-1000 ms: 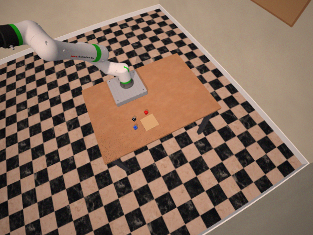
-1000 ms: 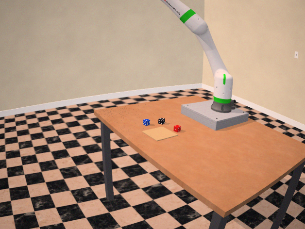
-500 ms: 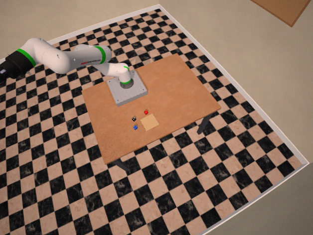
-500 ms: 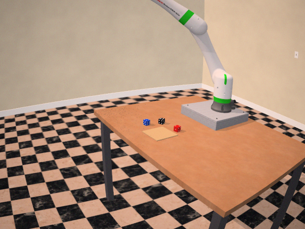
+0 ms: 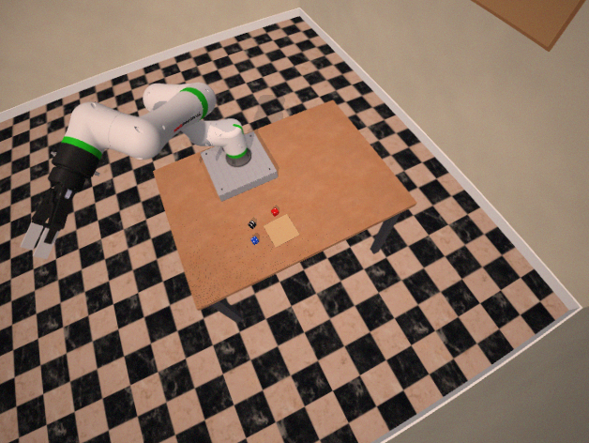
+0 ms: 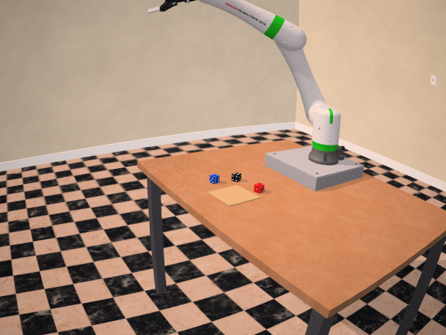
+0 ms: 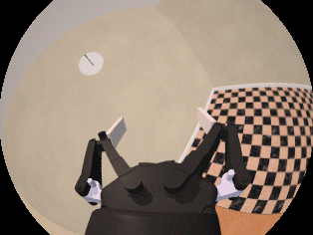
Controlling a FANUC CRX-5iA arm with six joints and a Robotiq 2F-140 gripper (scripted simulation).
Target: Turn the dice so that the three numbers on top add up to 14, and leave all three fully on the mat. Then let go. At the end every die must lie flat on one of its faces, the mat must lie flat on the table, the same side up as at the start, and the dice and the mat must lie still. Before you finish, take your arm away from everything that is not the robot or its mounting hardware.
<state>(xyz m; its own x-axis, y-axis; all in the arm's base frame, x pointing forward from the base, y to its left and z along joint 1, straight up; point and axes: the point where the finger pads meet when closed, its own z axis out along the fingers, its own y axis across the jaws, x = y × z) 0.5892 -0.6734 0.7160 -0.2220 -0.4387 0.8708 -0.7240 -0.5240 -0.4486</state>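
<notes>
Now: the blue die 76 cm below my hand, 51 cm to the left of it and 9 cm behind it. The rest, counted from my hand: tan mat (77 cm below, 65 cm to the left, 8 cm behind); black die (76 cm below, 54 cm to the left, 18 cm behind); red die (76 cm below, 68 cm to the left, 18 cm behind).
</notes>
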